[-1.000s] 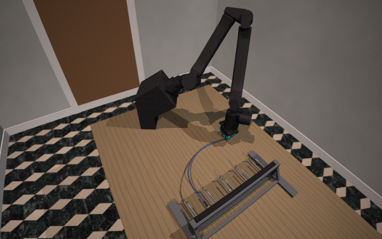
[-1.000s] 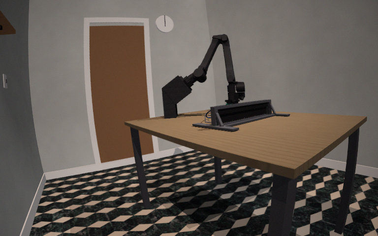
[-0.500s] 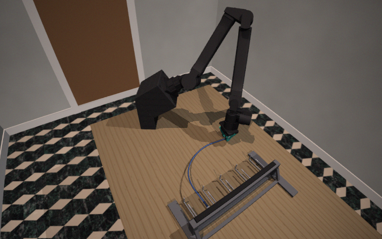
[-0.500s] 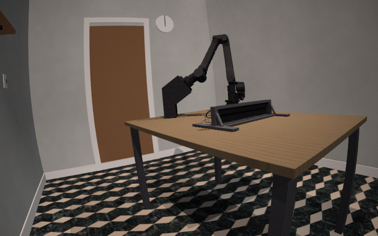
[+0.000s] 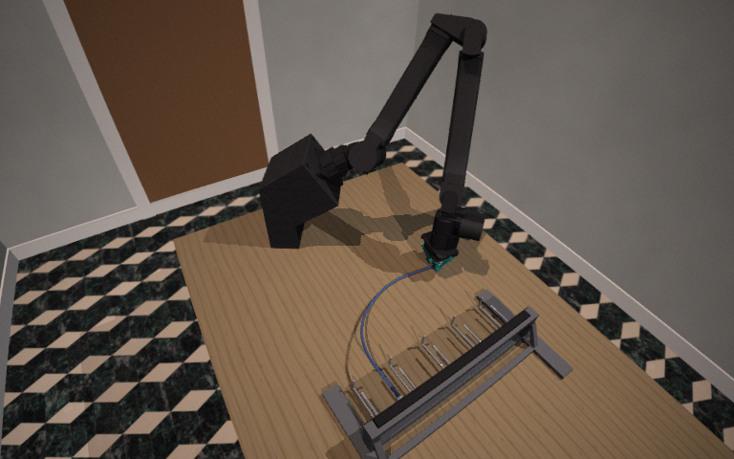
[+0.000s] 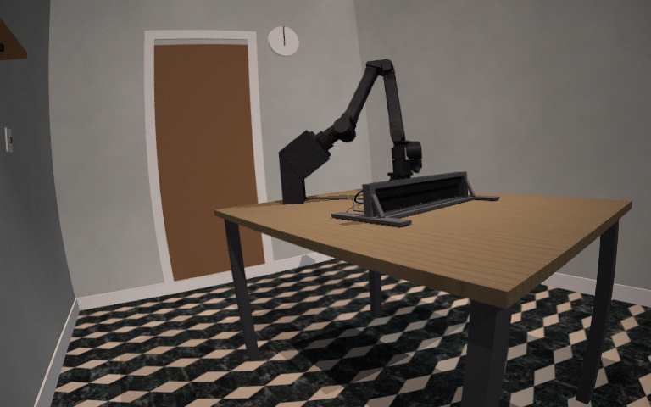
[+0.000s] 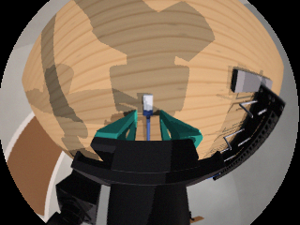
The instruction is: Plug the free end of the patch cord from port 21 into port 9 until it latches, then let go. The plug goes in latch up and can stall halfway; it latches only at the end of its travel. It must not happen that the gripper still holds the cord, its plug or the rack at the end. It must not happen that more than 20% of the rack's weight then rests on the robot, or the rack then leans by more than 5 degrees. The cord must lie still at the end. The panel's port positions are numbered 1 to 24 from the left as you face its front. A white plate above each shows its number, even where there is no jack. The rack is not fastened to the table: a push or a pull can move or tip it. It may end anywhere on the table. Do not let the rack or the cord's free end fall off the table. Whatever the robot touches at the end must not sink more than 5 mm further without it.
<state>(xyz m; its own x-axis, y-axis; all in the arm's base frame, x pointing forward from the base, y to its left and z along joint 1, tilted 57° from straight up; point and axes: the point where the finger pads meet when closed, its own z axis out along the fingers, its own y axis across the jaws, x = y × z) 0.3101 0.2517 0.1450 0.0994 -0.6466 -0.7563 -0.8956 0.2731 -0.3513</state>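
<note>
My hand is 20 mm to the right of the plug.
</note>
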